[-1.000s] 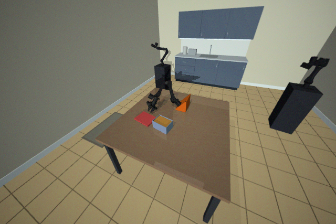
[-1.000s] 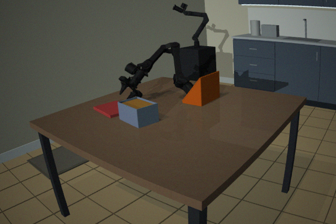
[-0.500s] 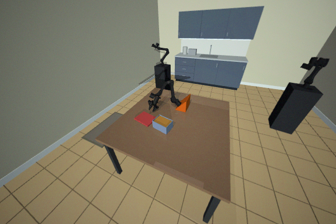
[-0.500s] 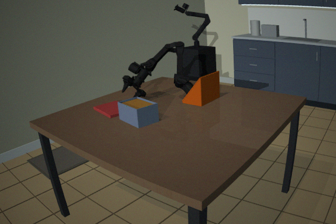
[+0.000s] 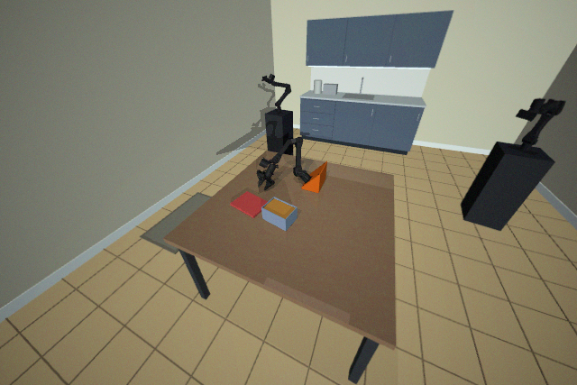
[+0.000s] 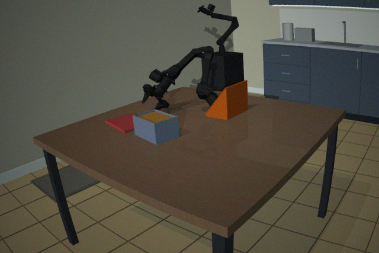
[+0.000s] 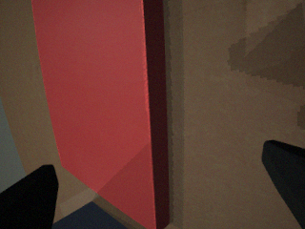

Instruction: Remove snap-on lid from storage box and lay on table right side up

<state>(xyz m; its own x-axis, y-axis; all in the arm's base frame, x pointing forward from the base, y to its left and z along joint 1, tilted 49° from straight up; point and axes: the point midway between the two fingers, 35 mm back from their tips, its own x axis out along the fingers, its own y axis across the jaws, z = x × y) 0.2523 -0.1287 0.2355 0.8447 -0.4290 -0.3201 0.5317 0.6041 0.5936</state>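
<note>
Now: the red lid 140 mm ahead of my gripper tip, 10 mm to the right of it and 50 mm below it. Also, from my gripper tip: grey-blue storage box: 140 mm ahead, 260 mm to the left, 10 mm below.
</note>
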